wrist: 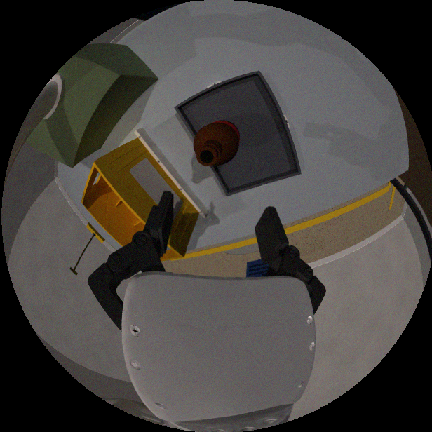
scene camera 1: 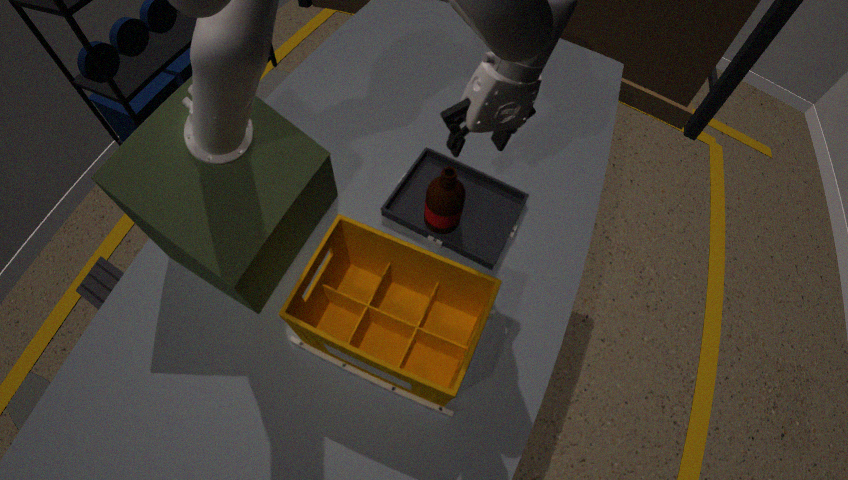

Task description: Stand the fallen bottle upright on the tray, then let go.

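Where they show: gripper, between the fingertips: (scene camera 1: 474, 147); arm's base, origin of its link: (scene camera 1: 218, 133).
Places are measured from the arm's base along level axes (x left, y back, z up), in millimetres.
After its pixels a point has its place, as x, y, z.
A brown bottle with a red label (scene camera 1: 444, 205) {177, -370, -127} (wrist: 220, 141) stands upright on the dark grey tray (scene camera 1: 490, 214) {277, -432, -227} (wrist: 265, 112), close to the tray's edge on the yellow crate's side. Its neck points up and its open mouth shows in the wrist view. My gripper (scene camera 1: 479, 145) {224, -385, 1} (wrist: 218, 210) is open, with nothing between its fingers. It hangs above and behind the tray in the scene view, apart from the bottle.
A yellow crate with six compartments (scene camera 1: 416, 325) {-9, -443, -224} (wrist: 122, 172) stands beside the tray on the grey table (scene camera 1: 357, 107) {363, 2, -232} (wrist: 345, 90). A green block (scene camera 1: 178, 190) {-123, -32, -7} (wrist: 95, 100) carries the arm's base. A dark rack with blue-rimmed discs stands at the upper left of the scene view.
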